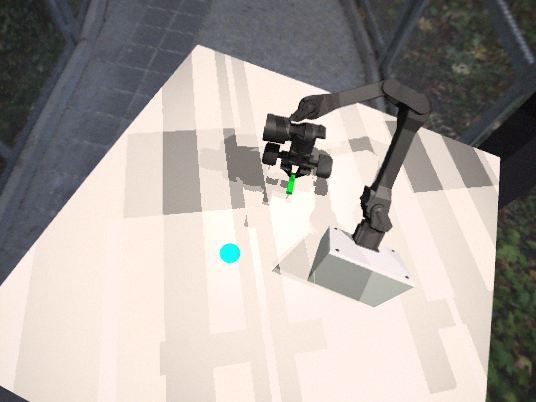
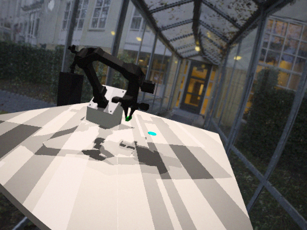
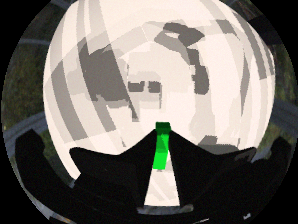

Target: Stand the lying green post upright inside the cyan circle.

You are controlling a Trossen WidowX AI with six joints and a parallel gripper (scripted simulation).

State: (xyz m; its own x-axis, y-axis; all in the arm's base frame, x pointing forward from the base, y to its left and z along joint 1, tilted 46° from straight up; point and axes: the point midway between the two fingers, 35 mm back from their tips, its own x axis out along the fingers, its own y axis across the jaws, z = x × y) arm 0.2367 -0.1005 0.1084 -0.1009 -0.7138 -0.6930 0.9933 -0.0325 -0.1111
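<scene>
Now: the green post 20 mm to the left of my gripper tip. Also, from my gripper tip: cyan circle: 110 mm ahead, 230 mm to the left, 130 mm below.
</scene>
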